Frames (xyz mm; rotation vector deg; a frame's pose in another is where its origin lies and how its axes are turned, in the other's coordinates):
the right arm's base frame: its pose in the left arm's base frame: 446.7 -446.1 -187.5 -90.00 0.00 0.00
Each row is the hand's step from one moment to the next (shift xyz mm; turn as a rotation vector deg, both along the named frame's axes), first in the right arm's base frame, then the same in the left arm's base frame.
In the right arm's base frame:
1: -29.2 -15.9 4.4 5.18 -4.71 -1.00
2: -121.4 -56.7 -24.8 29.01 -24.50 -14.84
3: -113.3 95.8 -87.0 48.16 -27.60 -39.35
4: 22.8 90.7 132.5 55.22 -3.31 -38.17
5: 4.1 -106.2 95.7 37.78 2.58 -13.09
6: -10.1 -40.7 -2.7 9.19 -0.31 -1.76
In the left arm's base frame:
1: -29.2 4.4 15.9 5.18 -1.00 4.71
2: -121.4 -24.8 56.7 29.01 -14.84 24.50
3: -113.3 -87.0 -95.8 48.16 -39.35 27.60
4: 22.8 132.5 -90.7 55.22 -38.17 3.31
5: 4.1 95.7 106.2 37.78 -13.09 -2.58
6: -10.1 -2.7 40.7 9.19 -1.76 0.31

